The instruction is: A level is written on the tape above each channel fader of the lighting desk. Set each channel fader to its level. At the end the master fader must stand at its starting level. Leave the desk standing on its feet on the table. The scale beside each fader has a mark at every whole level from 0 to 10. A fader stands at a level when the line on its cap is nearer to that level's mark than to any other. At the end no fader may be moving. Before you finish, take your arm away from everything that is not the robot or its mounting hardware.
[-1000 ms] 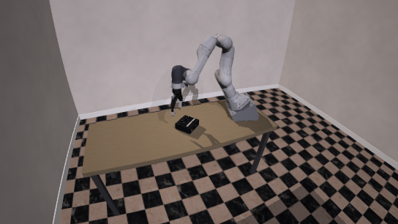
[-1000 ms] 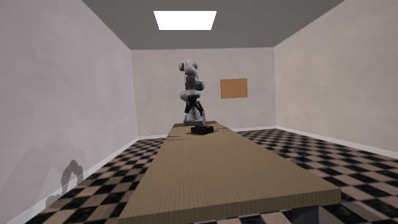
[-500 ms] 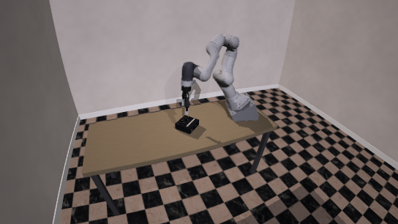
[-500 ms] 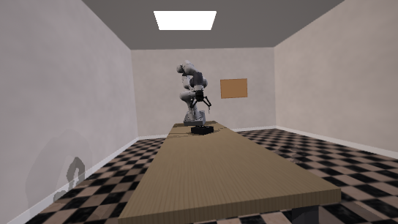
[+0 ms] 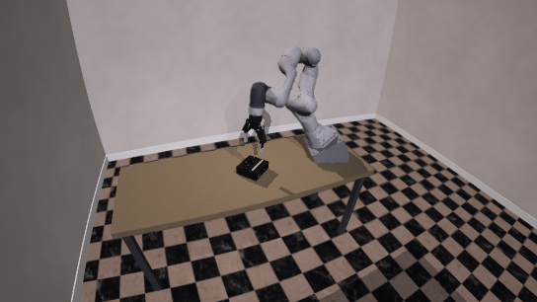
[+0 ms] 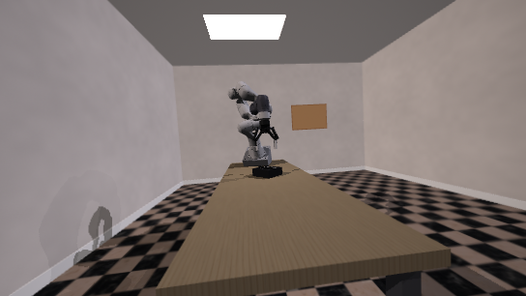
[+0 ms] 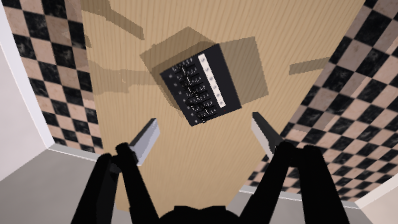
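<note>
The channel fader cap is 130 mm below my hand and 40 mm to the right of it. The rest, counted from my hand: master fader: 130 mm below, 70 mm ahead, 20 mm to the left.
</note>
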